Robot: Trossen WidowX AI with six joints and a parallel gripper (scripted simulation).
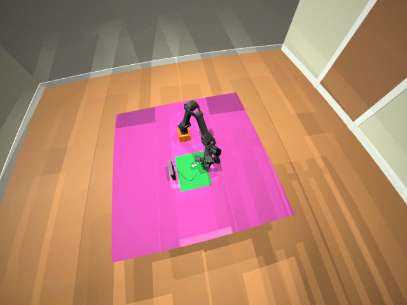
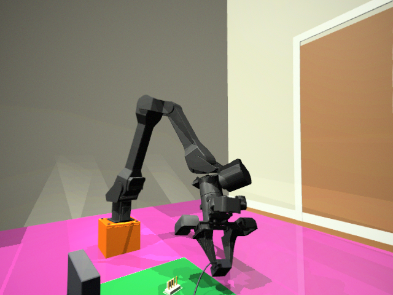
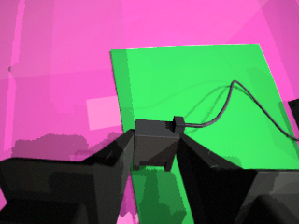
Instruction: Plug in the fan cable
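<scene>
My gripper tip is 80 mm past the four-pin header, 70 mm to the left of it and 60 mm above it. Round my gripper tip: fan plug: 10 mm behind; green board: 50 mm behind, 100 mm to the right, 70 mm below; dark fan: 80 mm behind, 240 mm to the right.
</scene>
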